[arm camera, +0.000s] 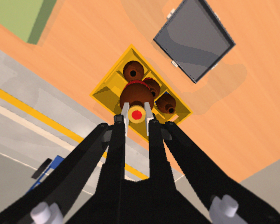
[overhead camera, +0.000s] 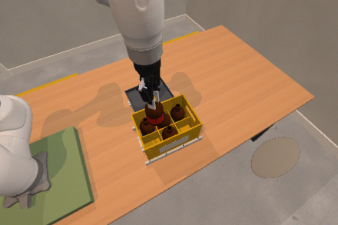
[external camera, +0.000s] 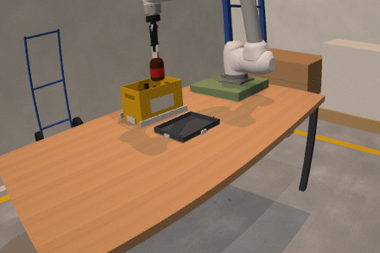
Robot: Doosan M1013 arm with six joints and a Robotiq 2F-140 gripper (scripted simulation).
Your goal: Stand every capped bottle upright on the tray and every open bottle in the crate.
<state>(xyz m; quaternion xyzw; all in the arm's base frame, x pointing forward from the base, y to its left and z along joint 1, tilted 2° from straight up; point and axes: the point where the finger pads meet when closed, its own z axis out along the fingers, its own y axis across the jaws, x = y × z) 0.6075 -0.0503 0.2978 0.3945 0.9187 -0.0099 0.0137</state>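
My gripper is now 70 mm above the bottle. The rest, counted from my hand: crate 40 mm ahead, 10 mm to the right, 260 mm below; then tray 50 mm ahead, 260 mm to the left, 330 mm below.
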